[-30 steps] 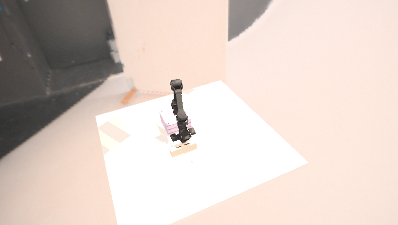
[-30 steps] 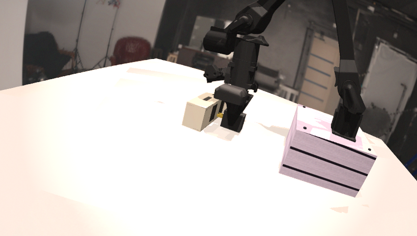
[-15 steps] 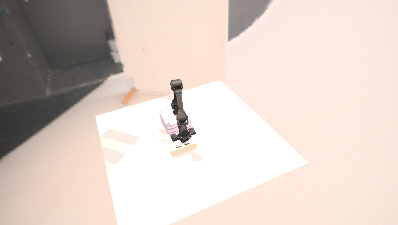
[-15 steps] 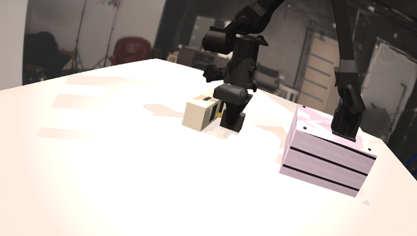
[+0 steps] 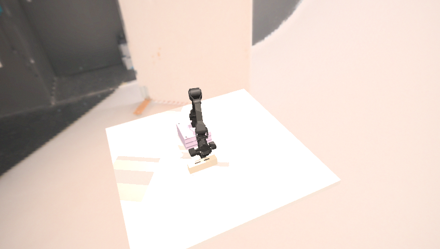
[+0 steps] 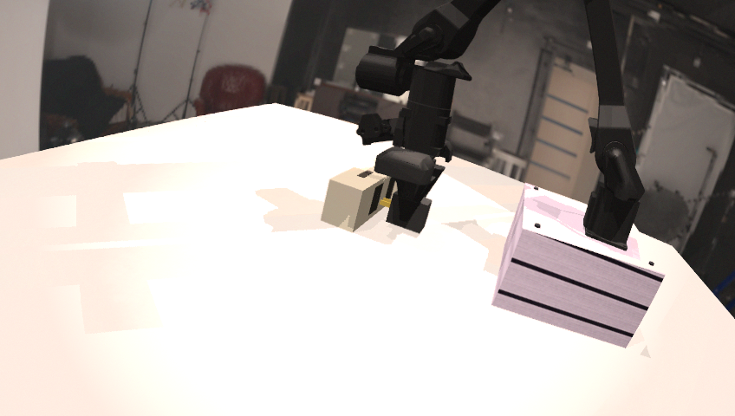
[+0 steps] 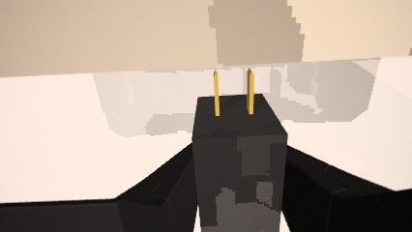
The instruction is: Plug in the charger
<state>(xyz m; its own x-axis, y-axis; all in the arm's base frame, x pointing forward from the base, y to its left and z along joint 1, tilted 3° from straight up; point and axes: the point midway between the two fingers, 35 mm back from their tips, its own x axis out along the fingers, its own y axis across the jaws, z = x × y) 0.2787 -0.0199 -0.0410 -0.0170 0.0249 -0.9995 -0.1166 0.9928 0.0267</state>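
My gripper tip is now 20 mm short of the black two-prong charger and 10 mm below it.
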